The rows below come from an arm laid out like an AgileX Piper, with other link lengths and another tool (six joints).
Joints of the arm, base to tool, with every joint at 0 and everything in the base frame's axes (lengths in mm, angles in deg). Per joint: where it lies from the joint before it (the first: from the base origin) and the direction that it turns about. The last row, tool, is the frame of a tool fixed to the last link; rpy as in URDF.
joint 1: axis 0 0 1 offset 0 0 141.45
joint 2: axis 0 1 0 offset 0 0 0
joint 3: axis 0 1 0 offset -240.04 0 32.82
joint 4: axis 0.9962 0 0.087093 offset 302.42 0 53.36
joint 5: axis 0 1 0 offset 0 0 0
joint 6: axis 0.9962 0 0.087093 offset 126.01 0 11.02
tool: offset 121.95 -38 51.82 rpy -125.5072 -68.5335 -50.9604
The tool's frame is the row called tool.
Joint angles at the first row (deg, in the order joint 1, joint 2, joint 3, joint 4, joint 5, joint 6):
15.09 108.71 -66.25 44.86 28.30 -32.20
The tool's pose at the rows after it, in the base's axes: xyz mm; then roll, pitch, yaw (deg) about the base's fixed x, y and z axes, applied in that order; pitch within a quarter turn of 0, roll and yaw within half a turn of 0:
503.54 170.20 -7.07 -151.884 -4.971 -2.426
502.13 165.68 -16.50 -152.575 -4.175 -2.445
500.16 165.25 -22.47 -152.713 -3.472 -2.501
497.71 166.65 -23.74 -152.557 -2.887 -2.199
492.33 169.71 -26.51 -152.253 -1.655 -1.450
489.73 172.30 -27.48 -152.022 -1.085 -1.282
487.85 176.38 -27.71 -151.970 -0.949 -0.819
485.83 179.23 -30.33 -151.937 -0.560 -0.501
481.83 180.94 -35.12 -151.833 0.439 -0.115
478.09 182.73 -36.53 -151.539 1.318 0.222
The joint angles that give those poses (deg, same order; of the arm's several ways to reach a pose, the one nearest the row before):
14.46 109.20 -66.25 43.69 27.37 -32.21
14.10 110.21 -66.25 43.18 27.31 -32.20
14.10 110.84 -66.25 43.15 27.37 -32.07
14.10 110.85 -66.25 43.15 28.03 -32.02
14.10 110.90 -66.25 43.15 29.48 -32.02
14.31 110.90 -66.26 43.15 29.98 -31.66
14.76 110.90 -66.26 43.15 30.11 -31.59
15.07 111.21 -66.31 43.25 30.25 -31.59
15.13 111.65 -66.33 43.31 30.96 -31.59
15.13 111.64 -66.32 43.31 31.93 -31.38

